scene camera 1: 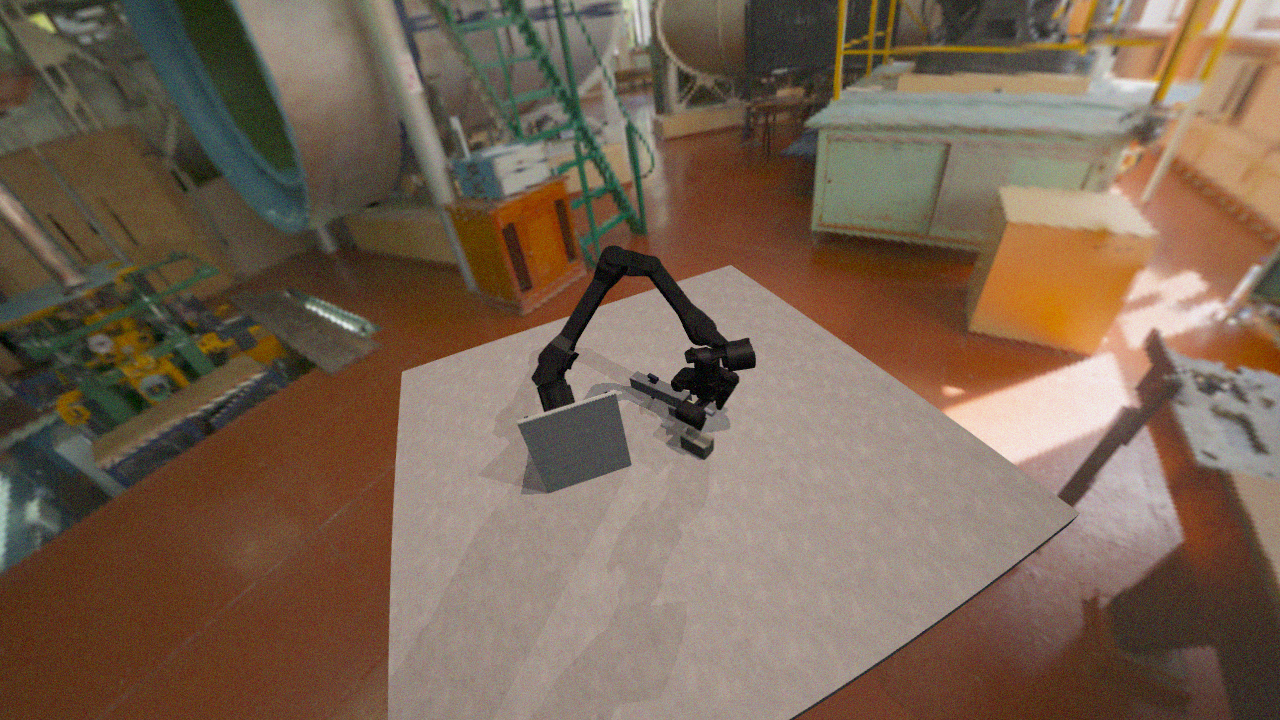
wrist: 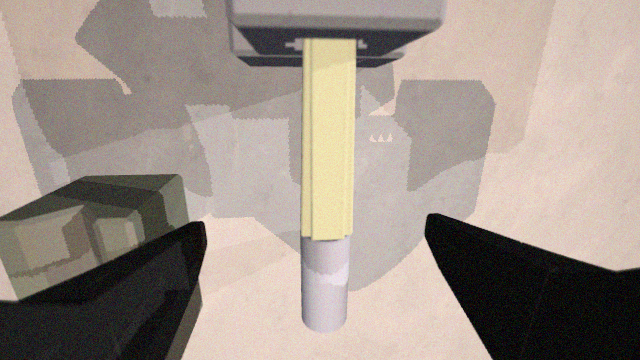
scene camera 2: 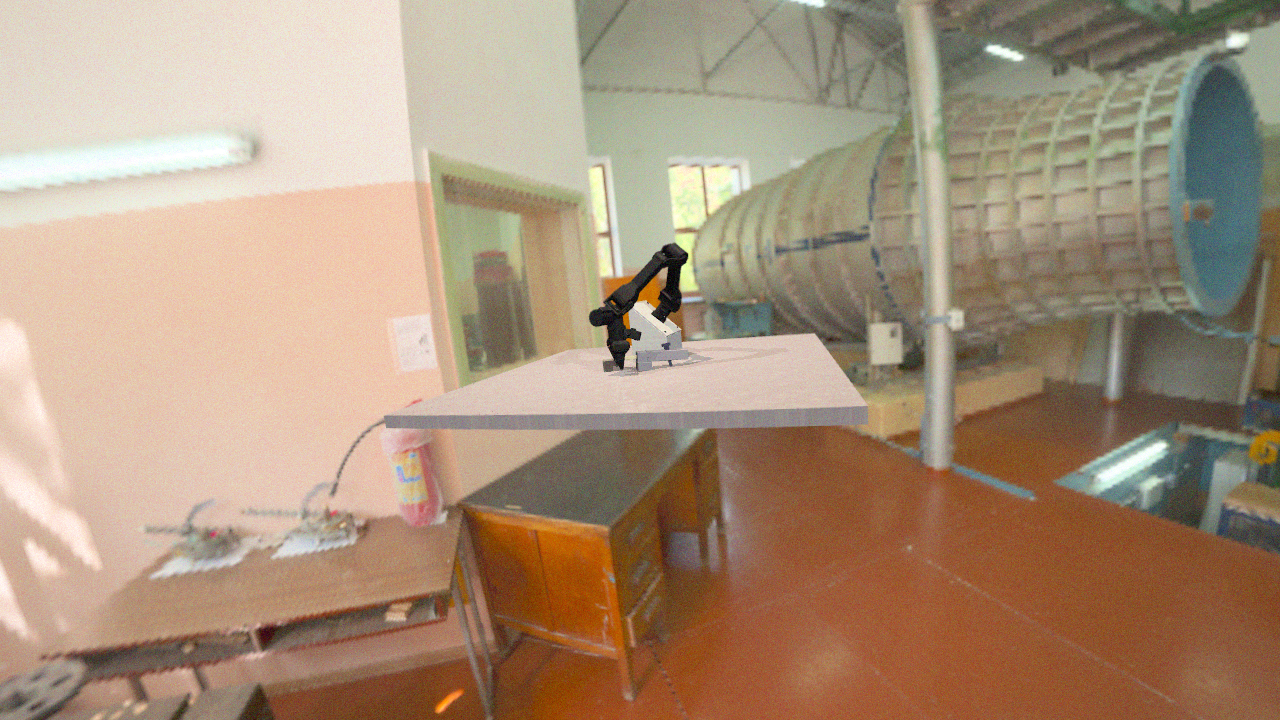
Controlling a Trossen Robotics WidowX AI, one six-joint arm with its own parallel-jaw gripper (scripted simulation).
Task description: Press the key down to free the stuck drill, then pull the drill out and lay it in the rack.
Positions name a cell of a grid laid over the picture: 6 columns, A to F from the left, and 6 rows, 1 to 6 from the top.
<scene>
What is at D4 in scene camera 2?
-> A grey housing.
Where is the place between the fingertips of my gripper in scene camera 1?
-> D4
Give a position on a grey housing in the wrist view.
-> At C1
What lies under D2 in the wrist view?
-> A drill.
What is my gripper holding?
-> Nothing.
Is my gripper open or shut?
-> Open.
</scene>
